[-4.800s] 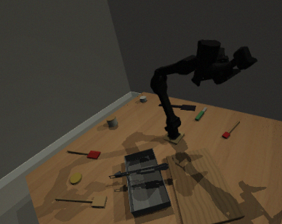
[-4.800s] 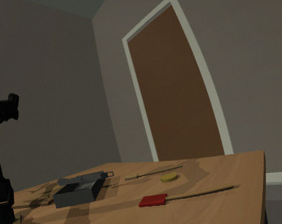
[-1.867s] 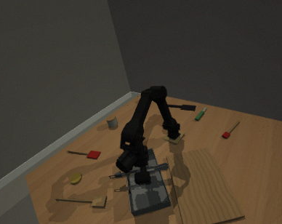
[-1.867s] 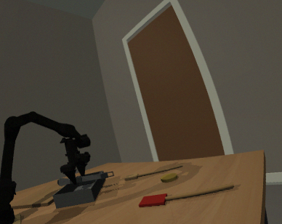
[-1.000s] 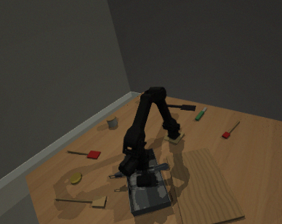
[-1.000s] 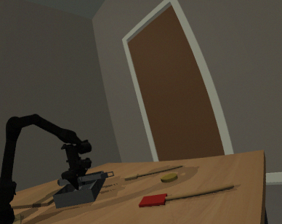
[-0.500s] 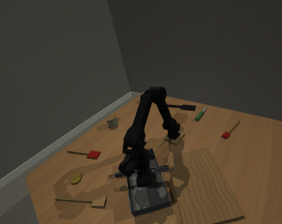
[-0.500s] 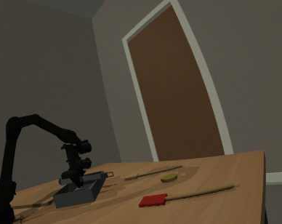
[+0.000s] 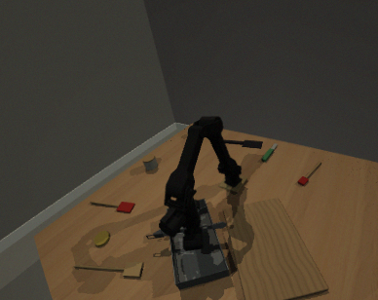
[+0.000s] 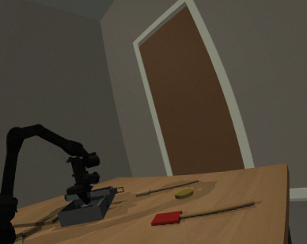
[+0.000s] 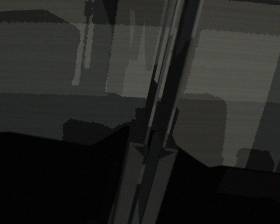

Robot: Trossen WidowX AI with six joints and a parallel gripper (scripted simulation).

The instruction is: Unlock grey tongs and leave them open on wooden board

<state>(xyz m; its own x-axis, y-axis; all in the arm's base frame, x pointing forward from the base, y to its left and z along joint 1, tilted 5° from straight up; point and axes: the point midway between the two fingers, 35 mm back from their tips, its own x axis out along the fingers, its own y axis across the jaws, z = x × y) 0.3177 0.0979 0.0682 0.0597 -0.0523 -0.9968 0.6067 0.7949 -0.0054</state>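
The roasting tin is 10 mm ahead of my gripper tip. Round my gripper tip: green tool (650 mm behind, 80 mm to the right, 20 mm below); then wooden board (200 mm to the left, 150 mm behind, 20 mm below); then red spatula (440 mm to the right, 190 mm ahead, 20 mm below).
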